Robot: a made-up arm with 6 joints.
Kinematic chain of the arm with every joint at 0, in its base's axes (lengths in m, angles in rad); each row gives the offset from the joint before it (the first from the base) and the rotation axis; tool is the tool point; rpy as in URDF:
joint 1: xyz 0 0 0.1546 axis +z
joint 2: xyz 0 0 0 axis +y
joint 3: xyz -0.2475 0 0.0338 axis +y
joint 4: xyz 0.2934 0 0.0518 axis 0.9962 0 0.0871
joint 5: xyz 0 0 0 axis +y
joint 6: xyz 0.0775 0 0.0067 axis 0.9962 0 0.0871
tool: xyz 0 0 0 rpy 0 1.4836 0
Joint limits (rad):
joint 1: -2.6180..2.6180
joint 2: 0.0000..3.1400
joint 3: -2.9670..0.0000
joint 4: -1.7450..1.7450
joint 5: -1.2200..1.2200
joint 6: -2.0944..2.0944
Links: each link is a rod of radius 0.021 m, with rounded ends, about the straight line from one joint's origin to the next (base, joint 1, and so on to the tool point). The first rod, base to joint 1, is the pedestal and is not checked.
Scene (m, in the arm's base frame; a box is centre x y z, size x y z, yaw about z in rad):
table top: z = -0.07
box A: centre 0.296 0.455 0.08 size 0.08 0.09 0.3 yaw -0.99
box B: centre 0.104 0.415 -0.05 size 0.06 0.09 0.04 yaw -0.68
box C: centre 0.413 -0.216 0 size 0.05 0.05 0.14 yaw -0.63
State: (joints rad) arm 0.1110 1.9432 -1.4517 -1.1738 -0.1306 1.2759
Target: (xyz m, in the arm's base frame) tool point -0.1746 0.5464 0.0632
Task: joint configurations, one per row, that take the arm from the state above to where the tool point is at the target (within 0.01 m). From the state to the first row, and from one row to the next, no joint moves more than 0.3 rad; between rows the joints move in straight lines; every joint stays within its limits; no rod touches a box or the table.
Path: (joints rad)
1: 0.3984 2.0194 -1.6346 -1.1665 -0.1408 1.2759
2: 0.6858 2.0955 -1.8174 -1.1592 -0.1511 1.2759
3: 0.9731 2.1717 -2.0003 -1.1519 -0.1613 1.2759
4: 1.2652 2.3489 -2.0221 -1.1530 -0.1915 1.2759
5: 1.5572 2.5262 -2.0439 -1.1541 -0.2218 1.2759
6: 1.8493 2.7034 -2.0658 -1.1552 -0.2520 1.2759

